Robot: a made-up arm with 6 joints.
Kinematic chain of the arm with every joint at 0, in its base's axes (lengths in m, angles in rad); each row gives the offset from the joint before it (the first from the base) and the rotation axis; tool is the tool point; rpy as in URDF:
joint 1: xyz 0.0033 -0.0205 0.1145 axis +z
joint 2: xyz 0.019 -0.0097 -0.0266 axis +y
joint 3: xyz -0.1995 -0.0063 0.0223 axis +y
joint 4: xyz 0.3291 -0.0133 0.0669 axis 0.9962 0 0.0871
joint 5: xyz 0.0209 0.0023 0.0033 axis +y
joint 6: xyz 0.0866 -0.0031 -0.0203 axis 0.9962 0 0.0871
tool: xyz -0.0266 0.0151 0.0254 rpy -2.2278 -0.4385 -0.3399
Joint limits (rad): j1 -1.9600..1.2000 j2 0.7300..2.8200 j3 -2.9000..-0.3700 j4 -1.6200..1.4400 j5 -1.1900..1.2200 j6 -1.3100..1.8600
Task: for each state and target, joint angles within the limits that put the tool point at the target. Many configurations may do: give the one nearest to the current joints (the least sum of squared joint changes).
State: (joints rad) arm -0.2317 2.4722 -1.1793 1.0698 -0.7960 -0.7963
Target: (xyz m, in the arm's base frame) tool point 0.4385 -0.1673 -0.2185
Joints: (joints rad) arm -0.2556 2.8200 -1.5956 1.0852 -0.6868 -1.0277
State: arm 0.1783 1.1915 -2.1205 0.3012 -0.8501 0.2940
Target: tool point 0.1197 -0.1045 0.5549
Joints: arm -0.2337 0.8031 -1.4002 0.4941 -1.1216 0.4132
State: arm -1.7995 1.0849 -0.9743 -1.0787 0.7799 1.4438
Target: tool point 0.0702 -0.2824 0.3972
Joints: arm -1.0191 0.7781 -0.9898 -1.0764 0.7306 1.3793
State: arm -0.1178 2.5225 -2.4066 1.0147 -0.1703 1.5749
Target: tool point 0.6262 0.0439 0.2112
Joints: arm 0.1823 2.7431 -2.7807 0.9310 -0.3126 1.7740
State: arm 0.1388 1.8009 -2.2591 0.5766 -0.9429 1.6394
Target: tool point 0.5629 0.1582 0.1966
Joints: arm 0.4359 2.3371 -2.0753 0.5812 -0.8535 1.6910
